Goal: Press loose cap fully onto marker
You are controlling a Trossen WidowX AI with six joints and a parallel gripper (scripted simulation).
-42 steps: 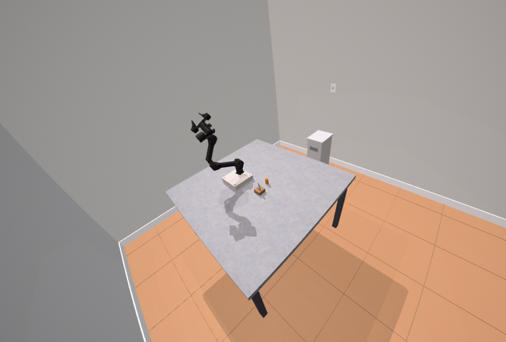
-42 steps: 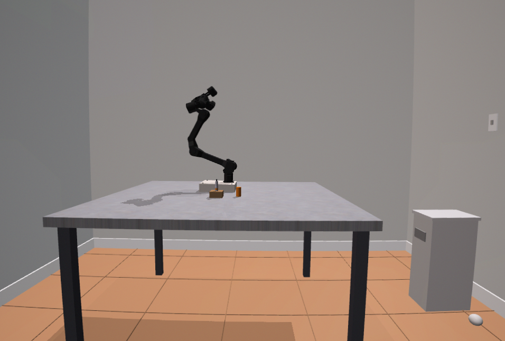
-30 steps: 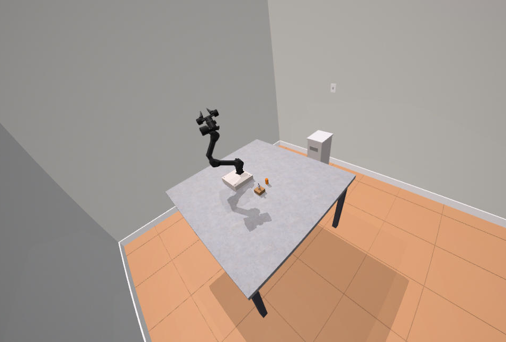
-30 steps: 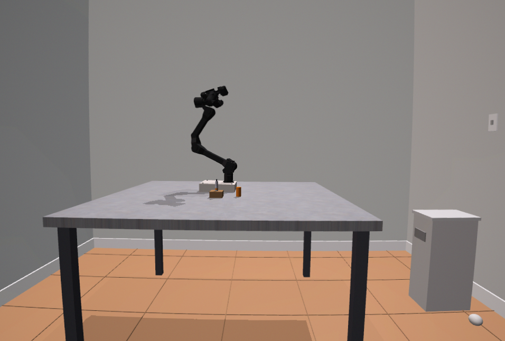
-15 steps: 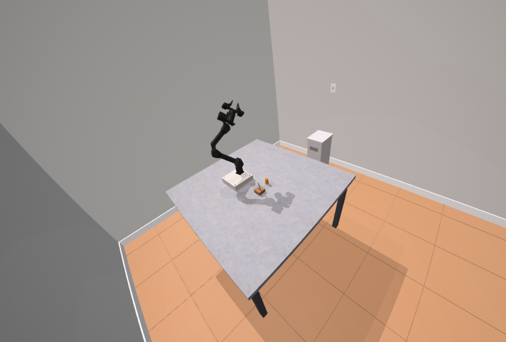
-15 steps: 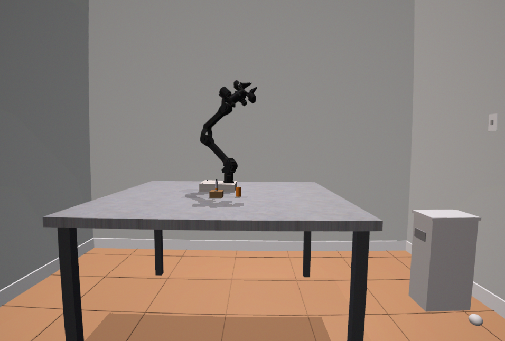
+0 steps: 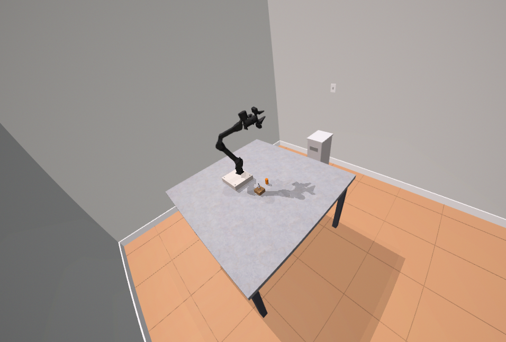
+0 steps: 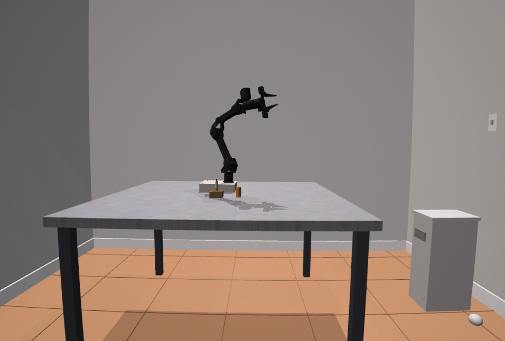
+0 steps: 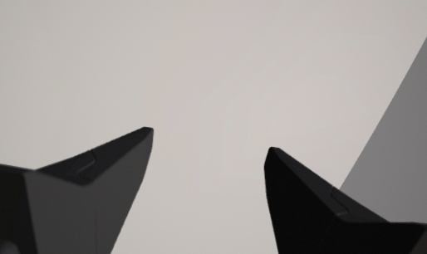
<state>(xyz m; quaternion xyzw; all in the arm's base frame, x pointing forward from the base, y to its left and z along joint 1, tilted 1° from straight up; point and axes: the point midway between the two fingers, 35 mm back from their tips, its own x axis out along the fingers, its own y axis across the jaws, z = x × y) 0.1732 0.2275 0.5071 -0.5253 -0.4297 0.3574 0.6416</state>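
Right now the orange cap is 53 cm below my gripper tip, 25 cm to the right of it and 11 cm ahead of it. Round my gripper tip: holder block (54 cm below, 37 cm to the right, 12 cm ahead).
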